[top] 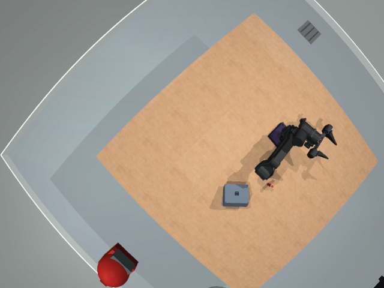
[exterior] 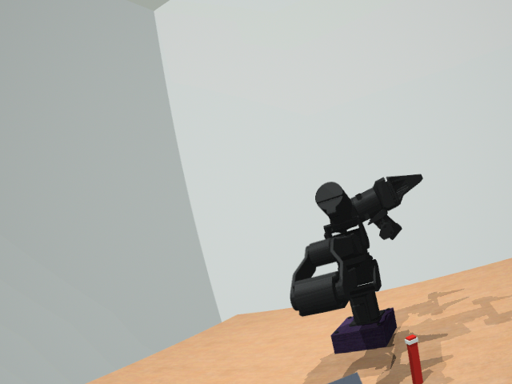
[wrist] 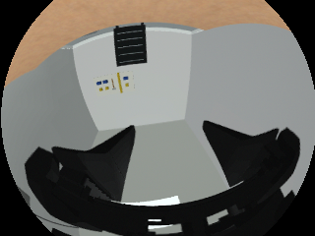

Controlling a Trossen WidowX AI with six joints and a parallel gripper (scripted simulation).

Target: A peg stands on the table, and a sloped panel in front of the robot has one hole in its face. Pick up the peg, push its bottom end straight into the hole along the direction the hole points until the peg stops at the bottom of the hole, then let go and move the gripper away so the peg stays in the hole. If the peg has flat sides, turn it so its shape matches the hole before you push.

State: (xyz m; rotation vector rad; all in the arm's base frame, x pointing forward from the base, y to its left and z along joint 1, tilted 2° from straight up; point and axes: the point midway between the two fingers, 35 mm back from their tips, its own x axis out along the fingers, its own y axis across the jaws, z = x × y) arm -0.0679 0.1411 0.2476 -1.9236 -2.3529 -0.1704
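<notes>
Now: the red peg 31 cm ahead of my gripper tip, 25 cm below it and 2 cm to the right of it. Also, from my gripper tip: panel: 49 cm ahead, 25 cm below, 11 cm to the right.
</notes>
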